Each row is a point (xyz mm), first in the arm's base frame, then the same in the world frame.
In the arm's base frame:
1: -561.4 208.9 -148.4
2: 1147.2 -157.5 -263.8
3: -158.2 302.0 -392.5
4: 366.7 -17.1 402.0
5: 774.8 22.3 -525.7
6: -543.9 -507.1 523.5
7: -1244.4 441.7 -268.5
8: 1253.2 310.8 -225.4
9: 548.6 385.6 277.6
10: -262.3 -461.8 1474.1
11: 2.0 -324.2 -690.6
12: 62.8 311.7 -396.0
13: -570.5 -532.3 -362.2
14: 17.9 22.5 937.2
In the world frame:
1: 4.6 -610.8 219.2
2: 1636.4 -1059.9 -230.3
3: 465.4 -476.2 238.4
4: 725.4 -1434.6 88.6
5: 1367.1 -672.3 -100.6
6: -229.4 -1394.2 -324.8
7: -594.9 -257.5 445.0
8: 1775.1 -1028.2 229.9
9: 973.4 -1285.4 444.9
10: -207.4 -2354.5 -74.9
11: 635.0 -372.5 -445.1
12: 679.2 -533.1 238.4
13: -22.1 -562.4 -550.3
14: 252.8 -1829.5 262.9

